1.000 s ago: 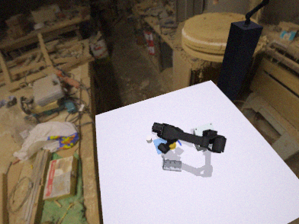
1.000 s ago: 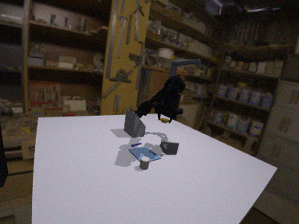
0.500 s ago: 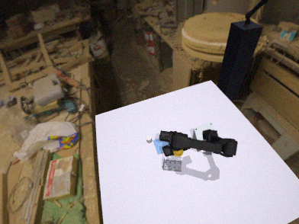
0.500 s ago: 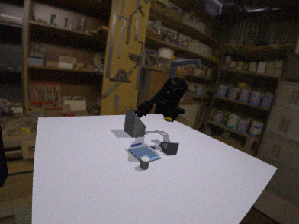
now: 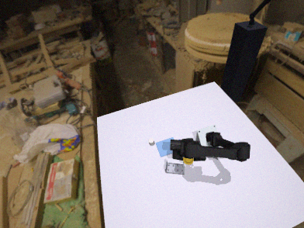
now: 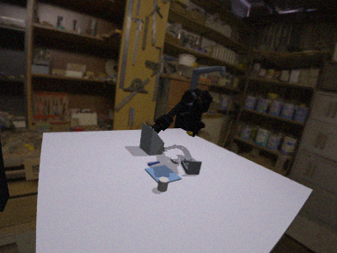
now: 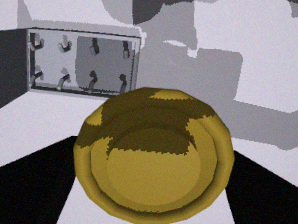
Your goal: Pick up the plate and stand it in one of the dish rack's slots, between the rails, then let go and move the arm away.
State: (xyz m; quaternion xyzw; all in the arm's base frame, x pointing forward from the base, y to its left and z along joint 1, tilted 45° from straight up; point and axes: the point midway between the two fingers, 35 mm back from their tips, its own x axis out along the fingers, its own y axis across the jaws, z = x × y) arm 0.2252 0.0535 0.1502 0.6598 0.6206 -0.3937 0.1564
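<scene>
My gripper tip is now 160 mm above the dish rack, 80 mm short of it and 30 mm to the left of it. Round my gripper tip: blue spoon: 220 mm to the right, 180 mm below, 30 mm behind; blue mat: 220 mm to the right, 180 mm below, 90 mm ahead; yellow plate: 10 mm above.
</scene>
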